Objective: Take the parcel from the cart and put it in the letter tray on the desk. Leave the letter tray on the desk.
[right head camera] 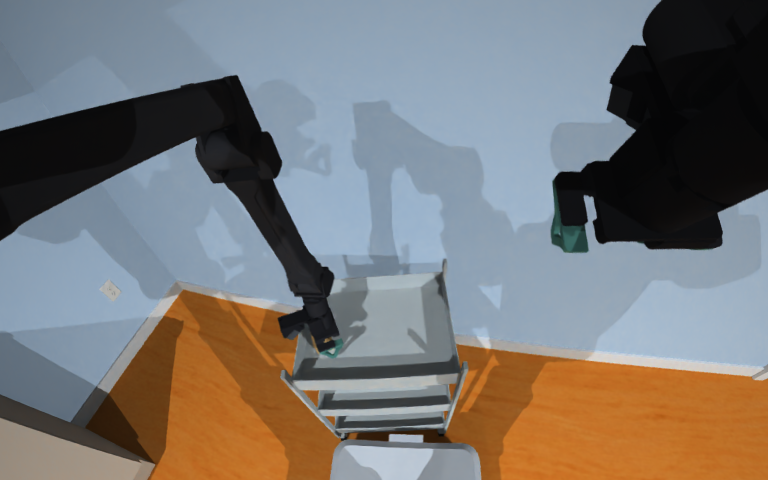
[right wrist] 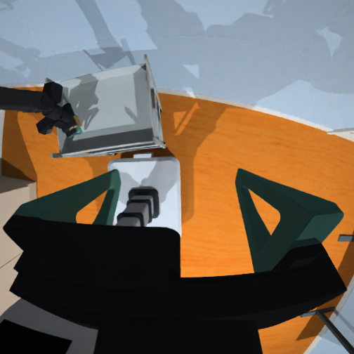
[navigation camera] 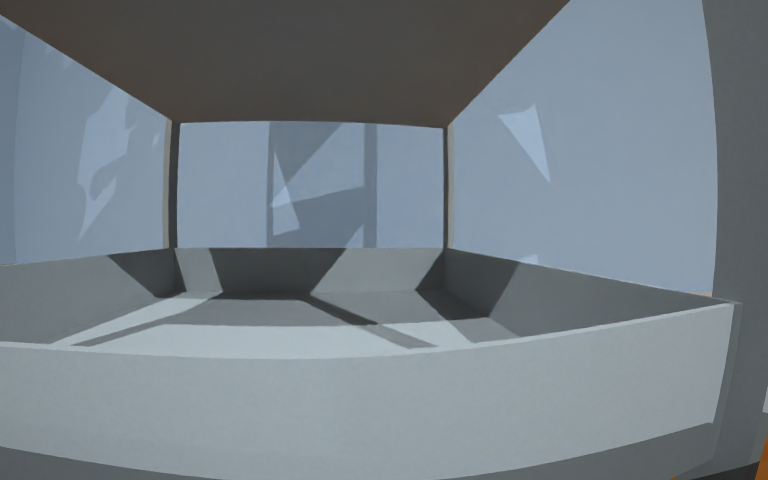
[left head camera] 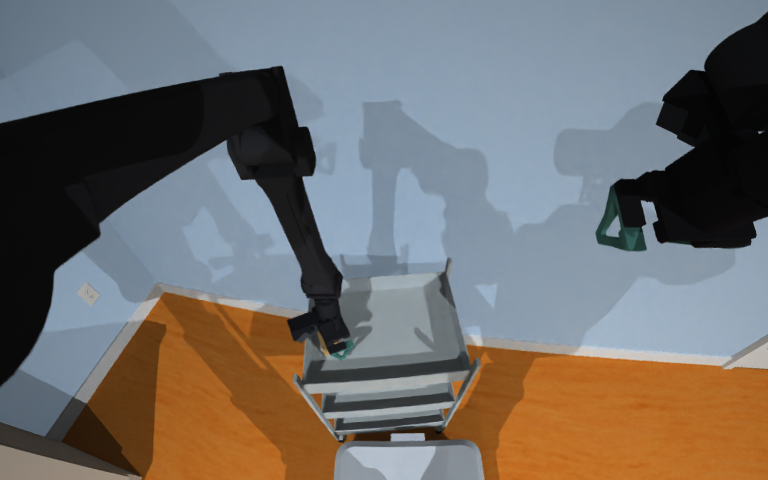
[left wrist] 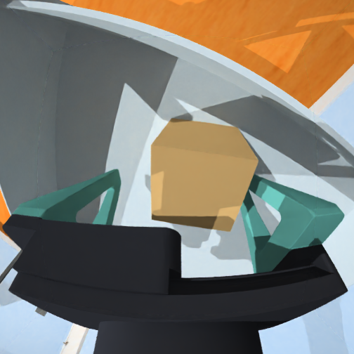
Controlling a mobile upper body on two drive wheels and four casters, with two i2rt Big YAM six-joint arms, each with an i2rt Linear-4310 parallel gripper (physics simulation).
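Frame: origin at the left arm's base, x ahead, y left, z up, level; metres.
Where they show: left gripper, fingertip midpoint: [right head camera: 329,344] [left head camera: 336,346]; right gripper, fingertip midpoint: [right head camera: 595,237] [left head camera: 633,237].
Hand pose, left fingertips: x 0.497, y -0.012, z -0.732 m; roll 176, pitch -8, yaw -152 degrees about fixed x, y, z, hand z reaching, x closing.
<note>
After its pixels a point has its place.
The parcel [left wrist: 200,172], a tan box, lies in the top tray of the grey cart [left head camera: 390,380] @(x 0.380, y -0.165, z -0.688 m) [right head camera: 379,380] @(x 0.381, y -0.170, z -0.689 m) [right wrist: 112,142], at its left end. In the left head camera a sliver of the parcel shows beside the fingers; most of it is hidden by the gripper. My left gripper [left head camera: 338,348] @(x 0.497, y -0.012, z -0.732 m) [right head camera: 328,346] @(x 0.497, y -0.012, z -0.732 m) [left wrist: 177,175] is open over the parcel, with the parcel between and beyond its fingertips, nearer the right-hand finger in the left wrist view. My right gripper [right wrist: 177,175] is open and empty, high up at the right. The letter tray and the desk cannot be made out.
The robot's own white base [left head camera: 407,461] @(x 0.249, y -0.220, z -1.150 m) [right head camera: 404,461] @(x 0.253, y -0.223, z -1.150 m) [right wrist: 170,200] stands close in front of the cart. A blue wall [left head camera: 509,113] @(x 0.853, y -0.478, z -0.215 m) rises behind the cart. A beige piece of furniture [right head camera: 67,441] @(x 0.118, y 0.884, z -0.866 m) shows at the lower left. The navigation camera faces a cart shelf's grey wall [navigation camera: 362,407] @(x 0.385, y -0.224, z -1.222 m).
</note>
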